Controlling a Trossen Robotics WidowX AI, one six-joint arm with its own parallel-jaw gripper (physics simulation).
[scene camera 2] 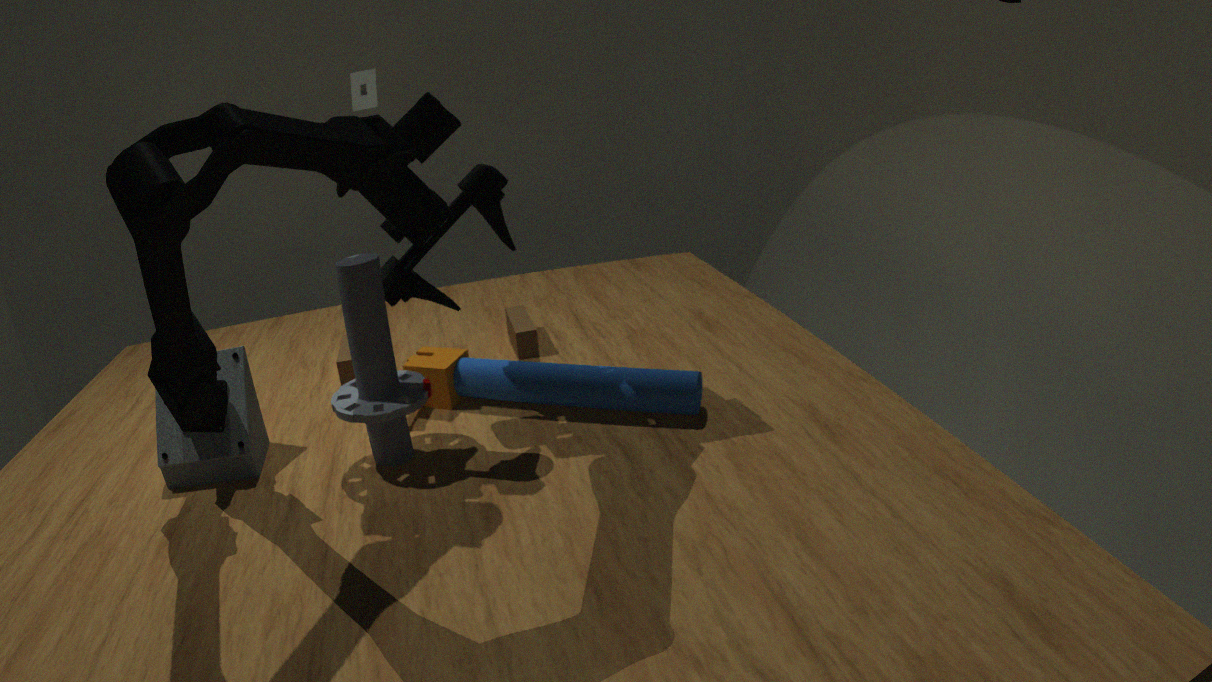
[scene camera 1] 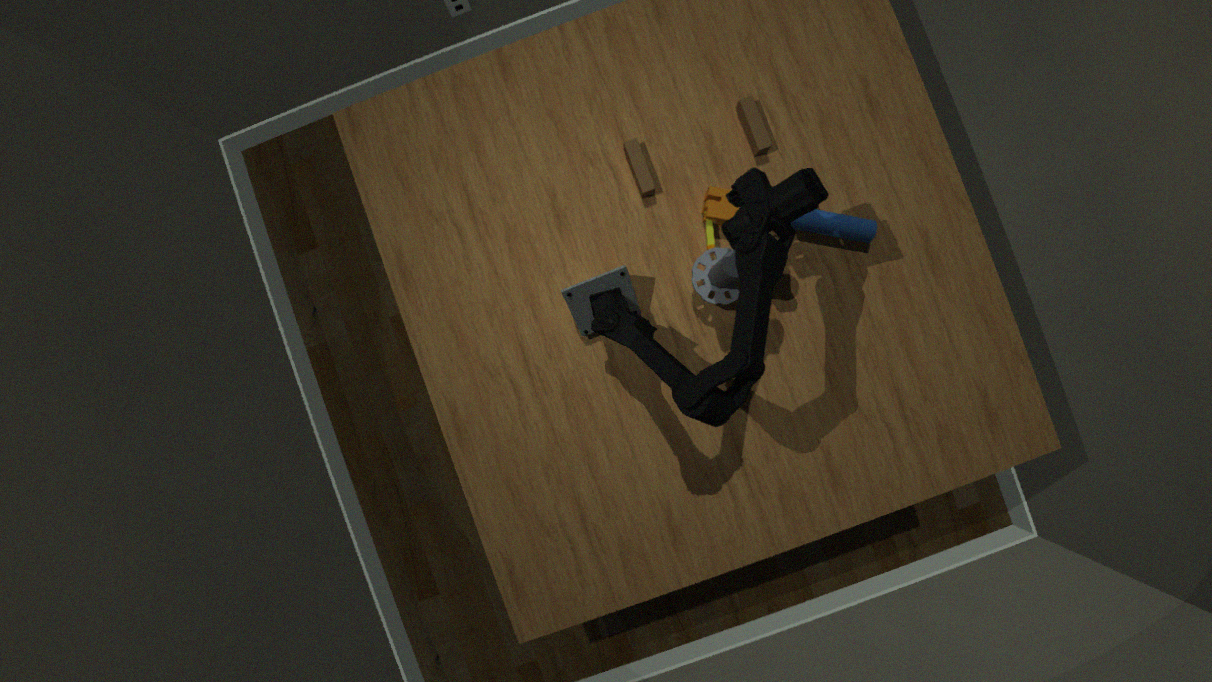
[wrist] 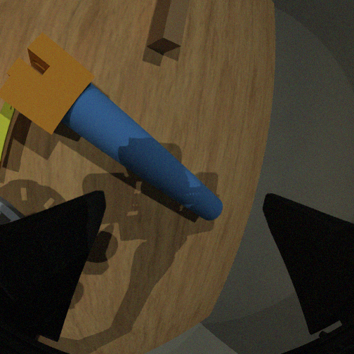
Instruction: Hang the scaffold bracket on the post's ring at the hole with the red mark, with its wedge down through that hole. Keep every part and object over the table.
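Note:
The scaffold bracket lies on the table, with an orange head (scene camera 1: 719, 205) (scene camera 2: 433, 375) (wrist: 50, 82), a blue tube (scene camera 1: 839, 225) (scene camera 2: 584, 385) (wrist: 120, 130) and a yellow-green wedge (scene camera 1: 710, 234) (wrist: 5, 127) beside the head. The grey post (scene camera 2: 368, 330) stands upright near the head and carries a flat ring (scene camera 2: 364, 413) with holes around it. A red mark (scene camera 2: 427, 387) shows on the ring's side towards the bracket head. My gripper (scene camera 2: 486, 279) (wrist: 186, 201) is open and empty, above the table and the bracket, touching neither. In scene camera 1 the arm hides part of the bracket and ring.
Two brown wooden blocks (scene camera 1: 640, 167) (scene camera 1: 754, 125) lie beyond the bracket; one block (scene camera 2: 525, 335) (wrist: 169, 25) also shows in the other views. The arm's base (scene camera 1: 584, 296) (scene camera 2: 211, 471) stands beside the post. The table's edge shows past the tube's far end.

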